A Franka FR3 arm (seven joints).
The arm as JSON. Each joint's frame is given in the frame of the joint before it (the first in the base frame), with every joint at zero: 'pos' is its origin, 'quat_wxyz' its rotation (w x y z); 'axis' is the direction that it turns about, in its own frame. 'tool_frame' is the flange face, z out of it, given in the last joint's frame.
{
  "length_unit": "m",
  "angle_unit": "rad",
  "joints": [
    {
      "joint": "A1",
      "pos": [
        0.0,
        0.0,
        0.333
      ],
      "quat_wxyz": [
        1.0,
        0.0,
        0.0,
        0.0
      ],
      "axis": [
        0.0,
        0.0,
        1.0
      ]
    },
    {
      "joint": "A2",
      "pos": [
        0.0,
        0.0,
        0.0
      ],
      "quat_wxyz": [
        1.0,
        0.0,
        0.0,
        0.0
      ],
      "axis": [
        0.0,
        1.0,
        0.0
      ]
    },
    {
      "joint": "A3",
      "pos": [
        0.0,
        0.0,
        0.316
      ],
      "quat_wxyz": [
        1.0,
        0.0,
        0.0,
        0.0
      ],
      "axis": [
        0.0,
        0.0,
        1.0
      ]
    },
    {
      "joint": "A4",
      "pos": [
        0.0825,
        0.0,
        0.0
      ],
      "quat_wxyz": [
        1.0,
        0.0,
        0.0,
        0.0
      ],
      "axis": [
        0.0,
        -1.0,
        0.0
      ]
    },
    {
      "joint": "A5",
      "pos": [
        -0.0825,
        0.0,
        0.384
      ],
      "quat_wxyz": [
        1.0,
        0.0,
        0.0,
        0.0
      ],
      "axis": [
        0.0,
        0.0,
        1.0
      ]
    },
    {
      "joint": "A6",
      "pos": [
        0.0,
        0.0,
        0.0
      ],
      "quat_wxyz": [
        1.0,
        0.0,
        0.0,
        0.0
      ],
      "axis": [
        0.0,
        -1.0,
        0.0
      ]
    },
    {
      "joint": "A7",
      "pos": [
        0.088,
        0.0,
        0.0
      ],
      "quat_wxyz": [
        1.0,
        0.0,
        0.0,
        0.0
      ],
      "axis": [
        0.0,
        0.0,
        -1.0
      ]
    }
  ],
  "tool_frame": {
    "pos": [
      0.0,
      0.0,
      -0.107
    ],
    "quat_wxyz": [
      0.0,
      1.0,
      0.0,
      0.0
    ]
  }
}
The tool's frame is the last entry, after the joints.
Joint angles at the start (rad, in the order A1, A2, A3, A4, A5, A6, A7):
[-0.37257, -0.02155, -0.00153, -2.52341, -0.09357, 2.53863, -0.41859]
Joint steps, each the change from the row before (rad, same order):
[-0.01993, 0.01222, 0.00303, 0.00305, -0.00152, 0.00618, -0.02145]
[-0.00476, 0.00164, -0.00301, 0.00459, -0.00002, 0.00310, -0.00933]
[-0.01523, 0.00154, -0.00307, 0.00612, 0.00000, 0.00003, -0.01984]
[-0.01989, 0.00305, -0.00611, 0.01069, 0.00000, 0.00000, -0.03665]
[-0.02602, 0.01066, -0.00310, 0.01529, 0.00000, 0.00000, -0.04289]
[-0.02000, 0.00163, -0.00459, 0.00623, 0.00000, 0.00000, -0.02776]
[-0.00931, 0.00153, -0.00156, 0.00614, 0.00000, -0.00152, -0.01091]
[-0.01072, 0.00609, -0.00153, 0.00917, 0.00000, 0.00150, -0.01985]
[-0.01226, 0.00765, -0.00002, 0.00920, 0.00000, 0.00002, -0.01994]
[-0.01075, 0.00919, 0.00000, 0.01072, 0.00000, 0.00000, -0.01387]
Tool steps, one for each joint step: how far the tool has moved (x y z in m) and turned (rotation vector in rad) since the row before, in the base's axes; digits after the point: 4 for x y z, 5 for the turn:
[-0.0018, -0.0076, -0.0039, 0.00036, 0.00433, 0.00607]
[0.0004, -0.0040, 0.0013, -0.00223, -0.00507, 0.00173]
[-0.0014, -0.0087, 0.0017, -0.00220, -0.00292, 0.00149]
[-0.0017, -0.0127, 0.0027, -0.00404, -0.00441, 0.01055]
[-0.0016, -0.0146, 0.0009, -0.00333, -0.00098, 0.01364]
[-0.0035, -0.0114, 0.0017, -0.00301, -0.00194, 0.00308]
[-0.0008, -0.0055, 0.0015, -0.00197, -0.00179, -0.00009]
[-0.0001, -0.0067, 0.0008, -0.00294, -0.00237, 0.00762]
[-0.0004, -0.0067, -0.0001, -0.00163, 0.00036, 0.00759]
[0.0003, -0.0063, -0.0002, -0.00145, -0.00005, 0.00307]

